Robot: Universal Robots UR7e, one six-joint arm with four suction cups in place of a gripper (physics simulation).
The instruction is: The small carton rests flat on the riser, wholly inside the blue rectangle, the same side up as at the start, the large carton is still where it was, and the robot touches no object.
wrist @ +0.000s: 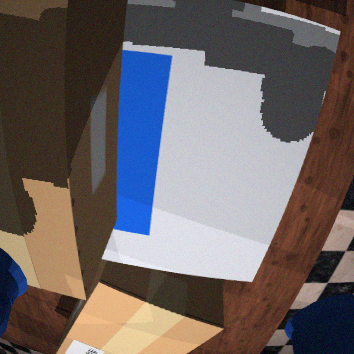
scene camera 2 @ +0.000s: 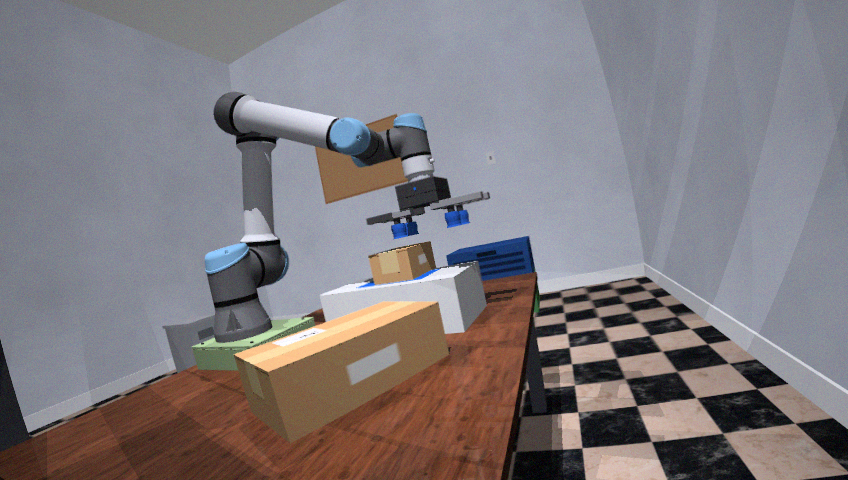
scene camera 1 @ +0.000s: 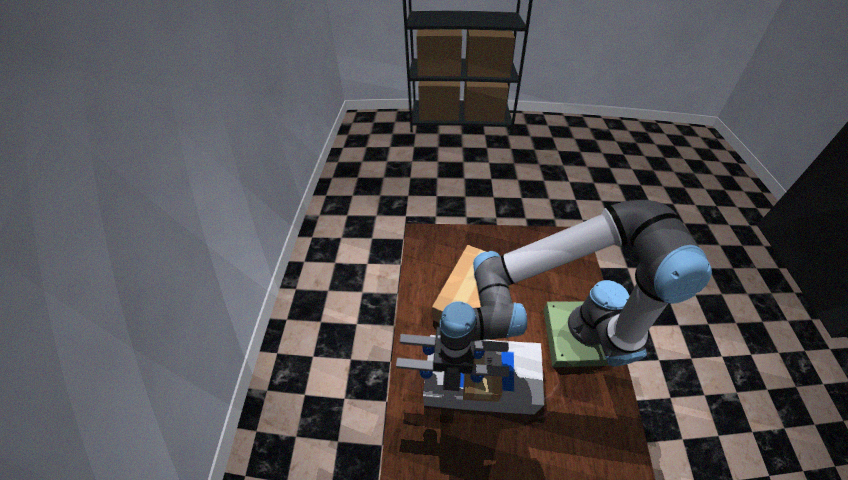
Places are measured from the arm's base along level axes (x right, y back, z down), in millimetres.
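Pixels of known places: hand, tool point: point(wrist: 163, 242) point(scene camera 2: 432, 230); arm's base, link origin: point(scene camera 2: 244, 333) point(scene camera 1: 588, 325).
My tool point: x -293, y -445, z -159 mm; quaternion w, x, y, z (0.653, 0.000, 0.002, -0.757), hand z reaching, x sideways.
Ahead of a thing's pixels: the offset from my tool point to its top centre. Level surfaces: height alone.
The small carton {dx +16, dy +90, dz +26 mm} point(scene camera 1: 483, 391) point(scene camera 2: 392, 266) point(wrist: 52, 220) sits flat on the white riser {dx +39, dy +98, dz +99 mm} point(scene camera 1: 528, 356) point(scene camera 2: 467, 303) point(wrist: 215, 150), over the blue rectangle {dx +39, dy +98, dz +99 mm} point(scene camera 1: 508, 371) point(wrist: 140, 140). In the wrist view, its end towards the large carton lies within the blue; its other end reaches past the blue edge onto white. In scene camera 2, my suction gripper point(scene camera 1: 452, 362) point(scene camera 2: 430, 224) hangs above it with a visible gap, holding nothing. The large carton {dx +364, dy -5, dz +120 mm} point(scene camera 1: 457, 288) point(scene camera 2: 321, 386) point(wrist: 135, 320) lies on the table beside the riser, apart from the gripper.
The arm's green base block point(scene camera 1: 556, 336) point(scene camera 2: 217, 358) stands on the wooden table {dz +219 mm} point(scene camera 1: 416, 249) point(scene camera 2: 476, 380). A blue slotted box point(scene camera 2: 493, 261) shows behind the riser. A shelf rack point(scene camera 1: 467, 19) with cartons stands at the far wall.
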